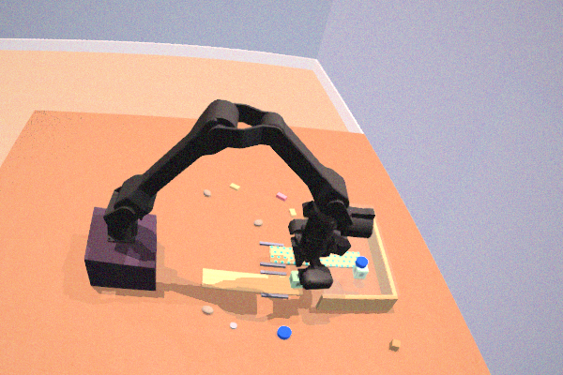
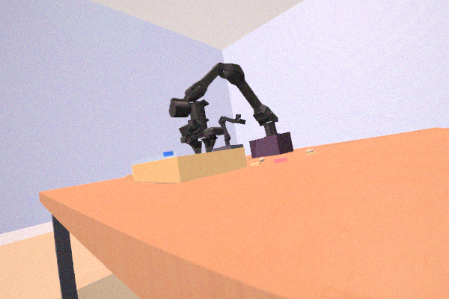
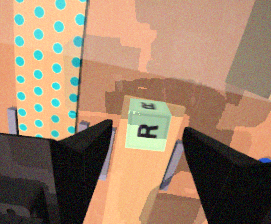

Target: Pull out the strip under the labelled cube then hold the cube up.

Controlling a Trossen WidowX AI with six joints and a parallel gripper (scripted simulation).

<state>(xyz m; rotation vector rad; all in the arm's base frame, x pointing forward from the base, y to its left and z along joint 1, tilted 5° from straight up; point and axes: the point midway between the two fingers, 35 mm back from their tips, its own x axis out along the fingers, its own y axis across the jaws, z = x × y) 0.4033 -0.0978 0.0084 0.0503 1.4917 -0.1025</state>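
My gripper tip is now 110 mm past the pale yellow strip, 10 mm to the right of it and 30 mm above it. From my gripper tip the other things lie so: tan block: 180 mm ahead, 220 mm to the right, 30 mm below; then pink block: 50 mm ahead, 310 mm to the left, 30 mm below.
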